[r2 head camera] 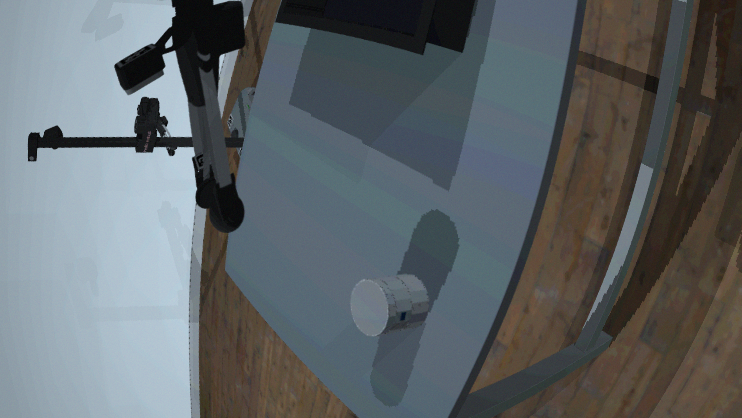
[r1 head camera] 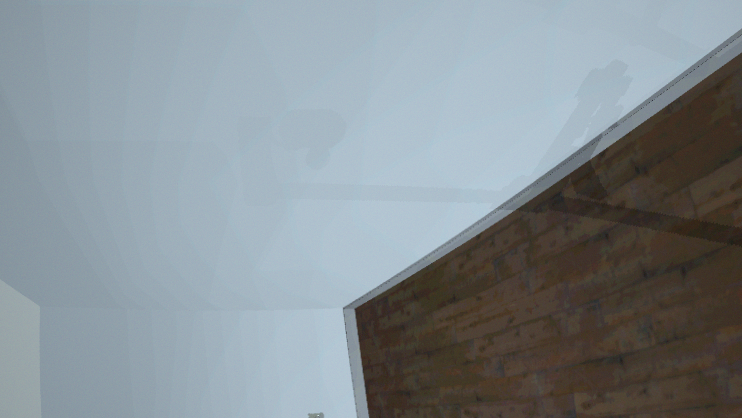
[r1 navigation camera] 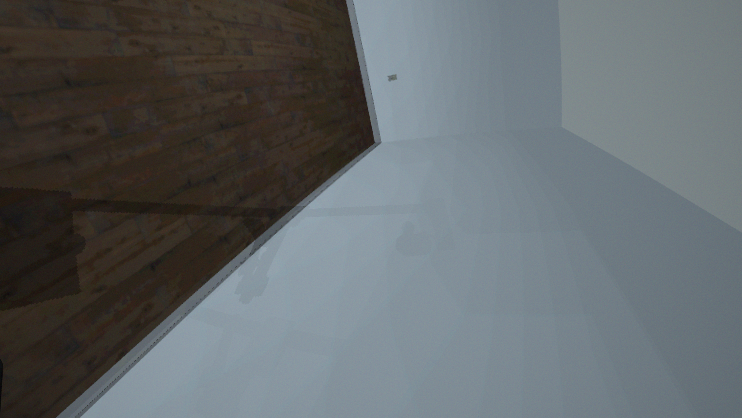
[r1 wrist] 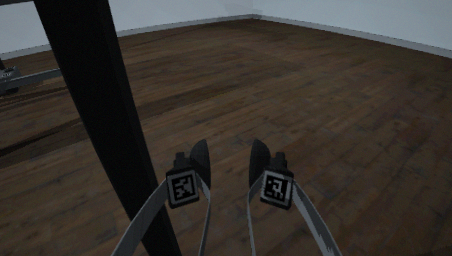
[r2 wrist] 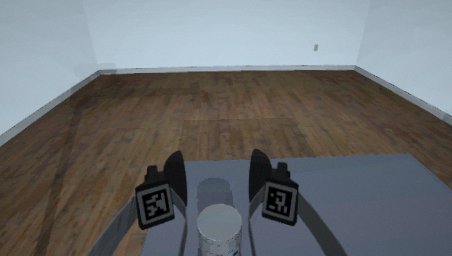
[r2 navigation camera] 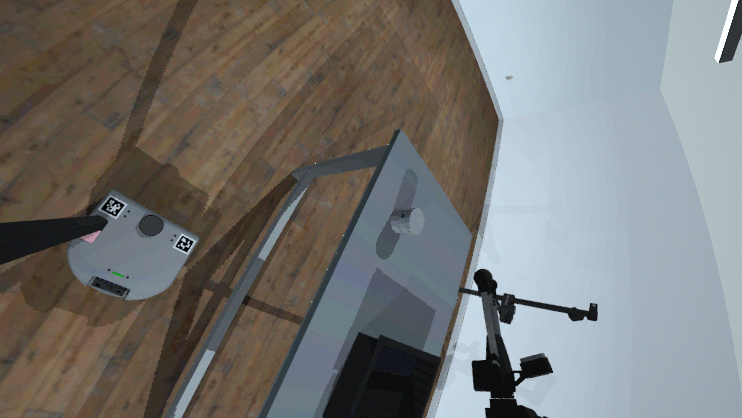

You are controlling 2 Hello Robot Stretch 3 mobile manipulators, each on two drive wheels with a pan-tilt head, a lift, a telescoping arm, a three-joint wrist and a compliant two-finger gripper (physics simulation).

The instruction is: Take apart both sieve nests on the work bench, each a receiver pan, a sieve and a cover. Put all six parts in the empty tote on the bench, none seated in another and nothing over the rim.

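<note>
One sieve nest (r2 head camera: pixel 389 304) (r2 navigation camera: pixel 407 221) (r2 wrist: pixel 219 230), a pale round stack with a flat cover and a small blue mark, stands upright on the bench (r2 head camera: pixel 311 233) (r2 navigation camera: pixel 358 290) (r2 wrist: pixel 375 200). The second nest does not show. The black tote (r2 head camera: pixel 363 32) (r2 navigation camera: pixel 410 349) is cut off by the edge of the r2 head and navigation views; the part of its inside that shows is dark. My r2 gripper (r2 head camera: pixel 226 207) (r2 navigation camera: pixel 482 280) (r2 wrist: pixel 217 172) is open and empty, above the bench and apart from the nest. My r1 gripper (r1 wrist: pixel 230 162) is open and empty over the floor, beside a dark bench leg (r1 wrist: pixel 100 110).
r1's mast (r2 head camera: pixel 109 141) (r2 navigation camera: pixel 545 306) stands beyond the bench's far edge. r2's base (r2 navigation camera: pixel 135 254) is on the floor by the opposite long side, near the bench's lower frame bar (r2 navigation camera: pixel 233 301). Part of r2's base (r1 wrist: pixel 9 75) also shows in the r1 wrist view. Walls border the wooden floor.
</note>
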